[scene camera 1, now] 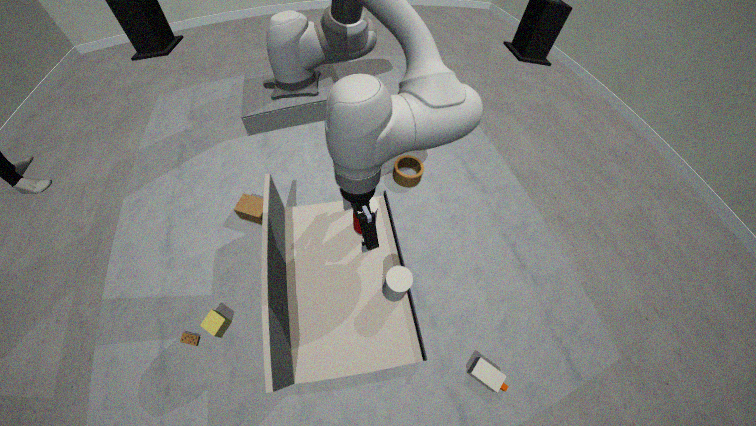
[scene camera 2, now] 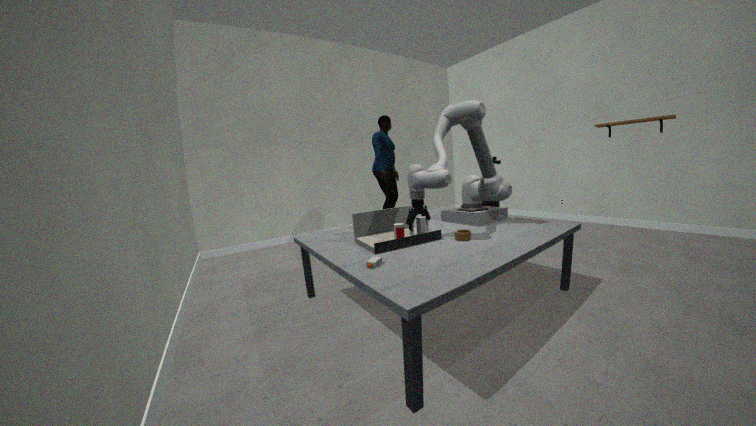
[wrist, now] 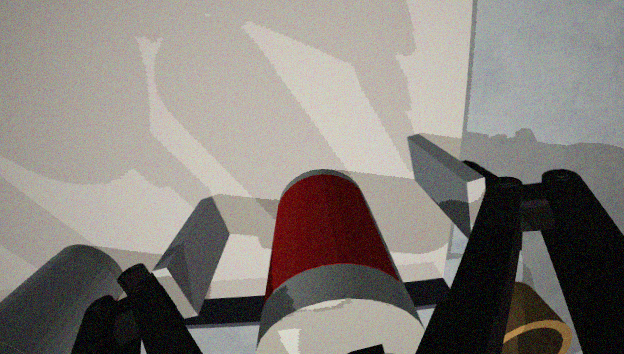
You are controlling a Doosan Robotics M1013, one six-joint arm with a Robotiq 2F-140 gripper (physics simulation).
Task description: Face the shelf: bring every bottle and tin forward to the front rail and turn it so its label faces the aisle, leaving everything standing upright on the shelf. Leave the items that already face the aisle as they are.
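Places are measured from the arm's base along level axes (x ahead, y left, z up), in metres.
Where they show: gripper, fingertip midpoint: [scene camera 1: 358,228] [scene camera 2: 419,233] [wrist: 313,188]; arm's base at its link origin: [scene camera 1: 297,85] [scene camera 2: 472,209].
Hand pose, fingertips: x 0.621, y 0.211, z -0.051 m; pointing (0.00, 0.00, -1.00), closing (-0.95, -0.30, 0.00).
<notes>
Each offset is from my fingertips to the top centre of the thing. "spot": to the spot under its first point.
A tall grey cylinder {spot: dz +0.063, dx +0.008, dy +0.045 m} [scene camera 2: 421,224] [wrist: 332,225] with a pale top stands upright on the shelf [scene camera 1: 338,359] [scene camera 2: 365,224] [wrist: 310,30], near the front rail [scene camera 1: 415,322] [scene camera 2: 391,245] [wrist: 230,307]. Its red label faces the back panel in the wrist view. A shorter tin {dz +0.094, dx +0.175, dy +0.076 m} [scene camera 1: 396,285] [scene camera 2: 399,231] [wrist: 65,287] stands upright at the rail, its red label toward the aisle in scene camera 2. My gripper [scene camera 1: 360,225] [scene camera 2: 419,222] [wrist: 313,188] is open, pointing down, with its fingers apart on both sides of the tall cylinder. Whether the pads touch it is unclear; in scene camera 1 the gripper mostly hides it.
A wooden ring {dz +0.010, dx -0.204, dy +0.173 m} [scene camera 1: 400,178] [scene camera 2: 462,235] [wrist: 565,330] lies beyond the rail. A white box-like bottle with an orange cap {dz -0.012, dx +0.415, dy +0.286 m} [scene camera 1: 487,374] [scene camera 2: 375,261] lies on the table. Behind the back panel are a brown box {dz +0.010, dx -0.087, dy -0.305 m} [scene camera 1: 248,207], a yellow block {dz -0.002, dx +0.237, dy -0.370 m} [scene camera 1: 214,322] and a small sponge-like block {dz -0.032, dx +0.275, dy -0.446 m} [scene camera 1: 189,338].
</notes>
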